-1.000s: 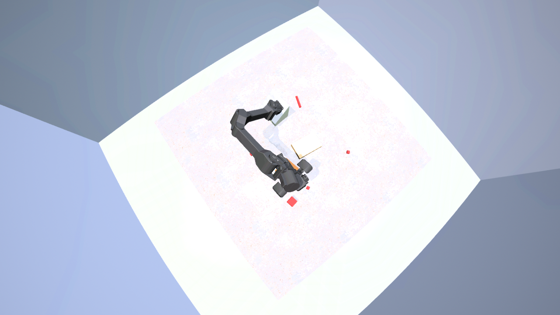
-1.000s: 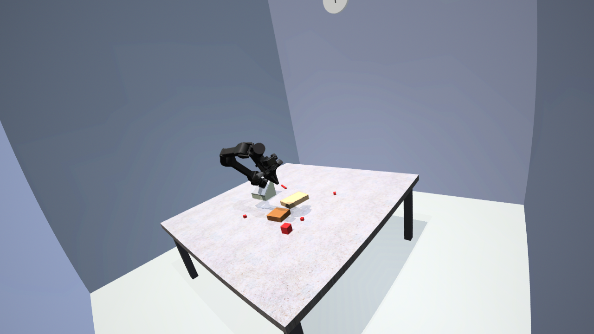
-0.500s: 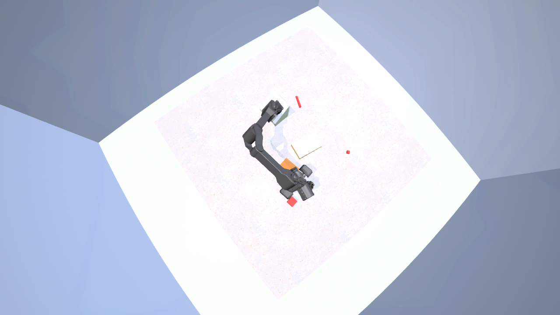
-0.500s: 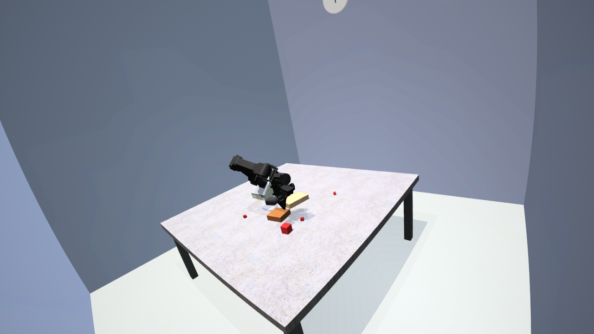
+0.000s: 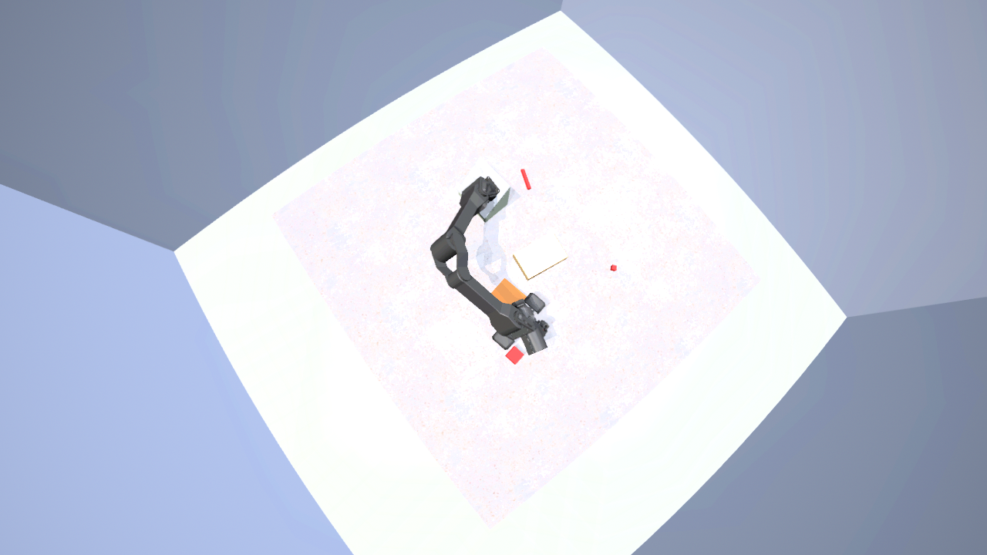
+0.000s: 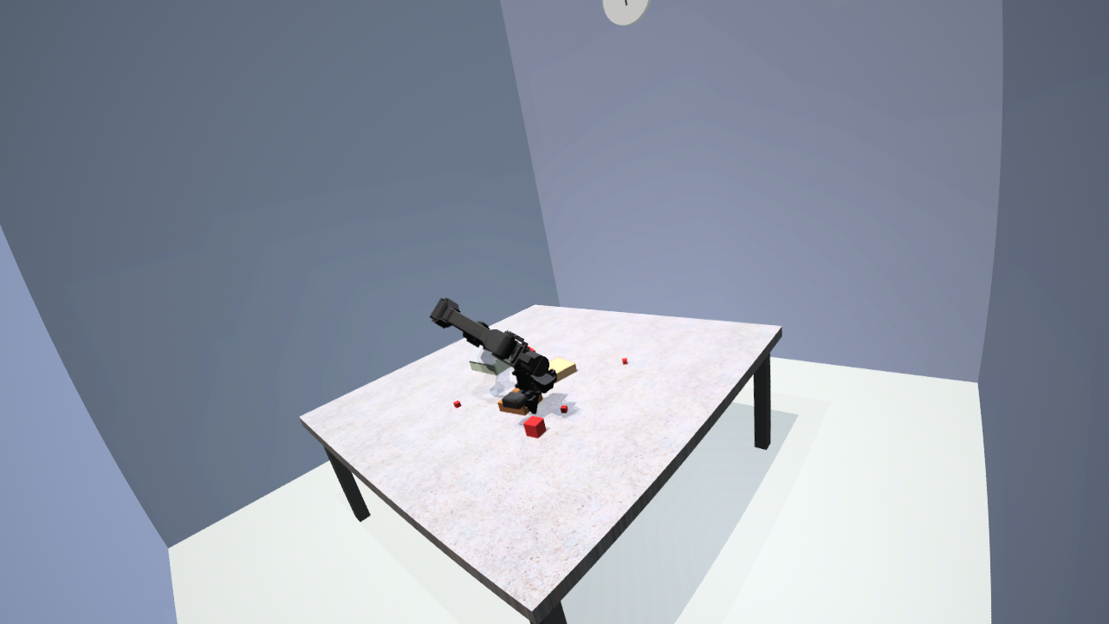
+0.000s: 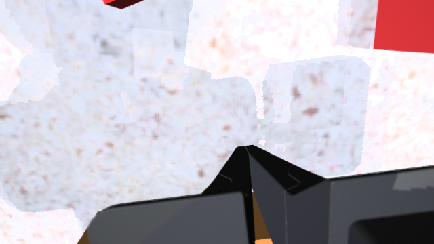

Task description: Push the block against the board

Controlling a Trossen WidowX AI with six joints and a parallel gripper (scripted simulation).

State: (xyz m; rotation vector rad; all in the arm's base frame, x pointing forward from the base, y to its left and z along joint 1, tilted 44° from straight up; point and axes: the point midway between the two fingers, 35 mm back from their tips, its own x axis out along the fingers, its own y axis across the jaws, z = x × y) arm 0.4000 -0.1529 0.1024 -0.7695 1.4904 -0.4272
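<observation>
The orange square block lies 8 cm behind my gripper tip, 2 cm to the left of it and 1 cm above it. The rest, counted from my gripper tip: red cube 8 cm ahead, 7 cm to the right, 2 cm above; then red stick 39 cm behind, 35 cm to the left; then pale cream board 13 cm behind, 20 cm to the left, 1 cm above.
</observation>
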